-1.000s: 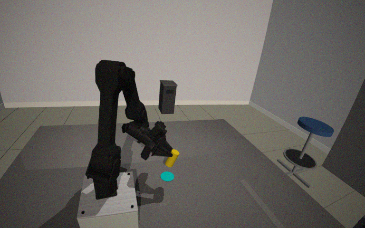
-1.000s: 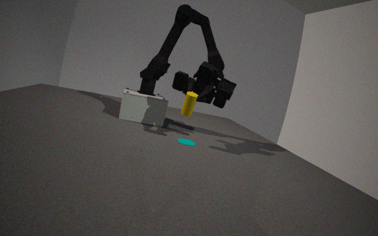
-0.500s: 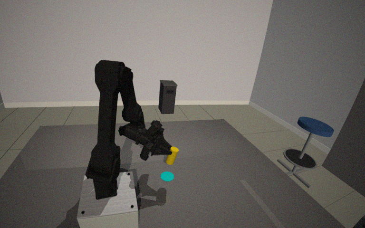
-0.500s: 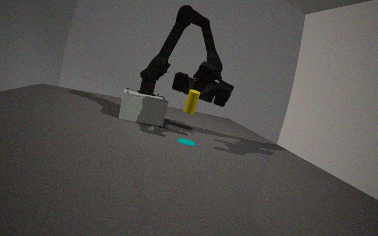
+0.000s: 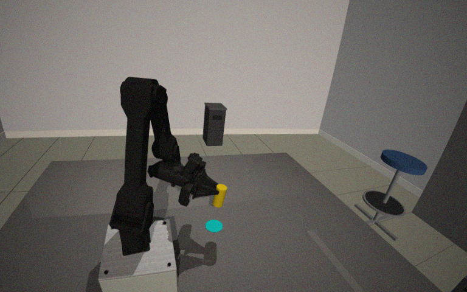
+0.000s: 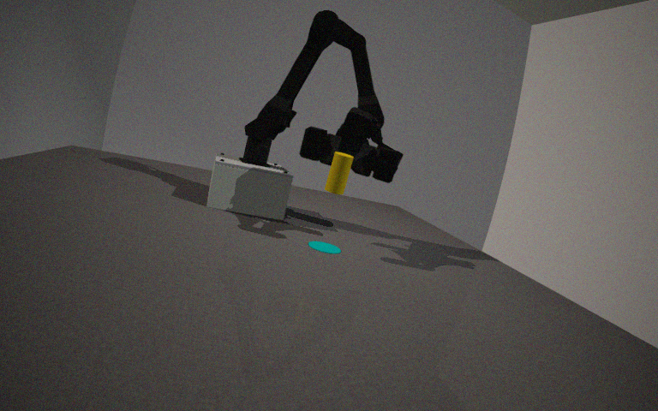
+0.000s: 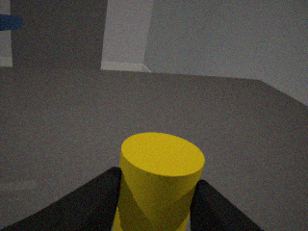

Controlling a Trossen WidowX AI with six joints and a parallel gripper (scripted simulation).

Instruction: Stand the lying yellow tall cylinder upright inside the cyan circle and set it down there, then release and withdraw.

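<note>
Now: gripper tip 16 cm above the cyan circle and 1 cm to the right of it. The rest, counted from my gripper tip: yellow tall cylinder (2 cm below).
</note>
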